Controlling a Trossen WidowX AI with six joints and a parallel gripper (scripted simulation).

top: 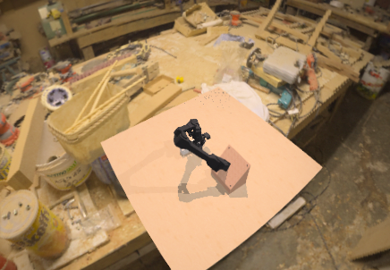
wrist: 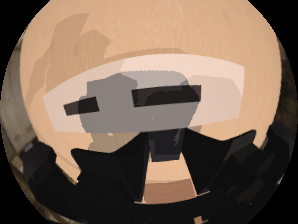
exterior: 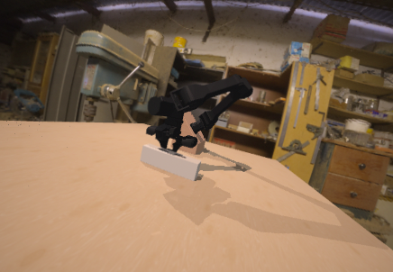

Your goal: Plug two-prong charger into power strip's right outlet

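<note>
My gripper tip is 2 cm short of the two-prong charger and 1 cm below it.
</note>
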